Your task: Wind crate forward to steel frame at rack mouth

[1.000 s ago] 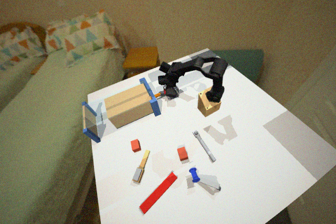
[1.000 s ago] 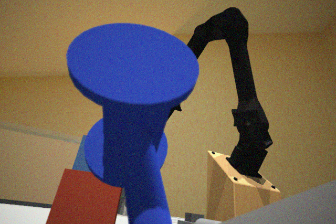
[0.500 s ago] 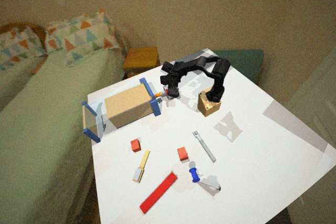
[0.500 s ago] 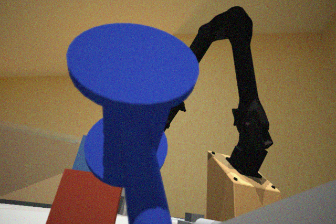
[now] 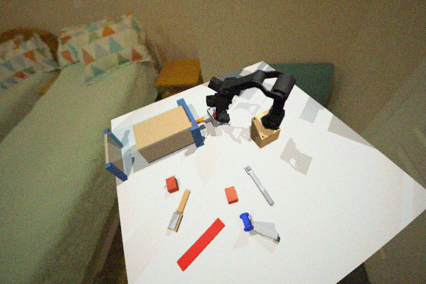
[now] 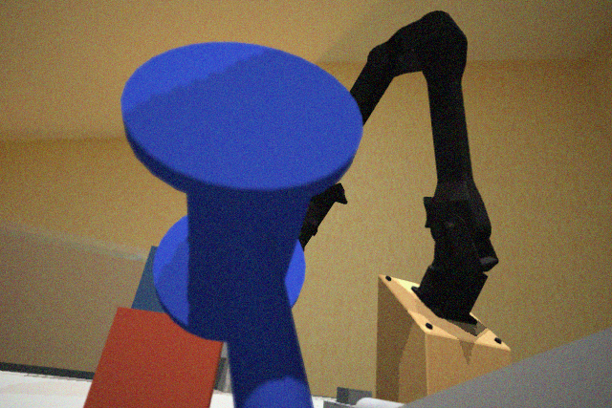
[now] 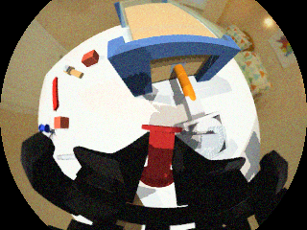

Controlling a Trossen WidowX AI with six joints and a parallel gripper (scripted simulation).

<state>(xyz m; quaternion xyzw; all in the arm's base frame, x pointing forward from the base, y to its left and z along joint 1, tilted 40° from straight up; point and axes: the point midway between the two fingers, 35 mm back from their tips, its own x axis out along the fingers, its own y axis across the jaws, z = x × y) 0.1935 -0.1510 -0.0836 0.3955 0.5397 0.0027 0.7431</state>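
The grey crank arm is 3 cm behind my gripper tip, 3 cm to the right of it and 3 cm below it. The rest, counted from my gripper tip: winch drum (5 cm behind, 9 cm to the right, 10 cm below); mouth frame (11 cm ahead, 10 cm to the right, 3 cm below); red grip (1 cm behind, 1 cm to the left).
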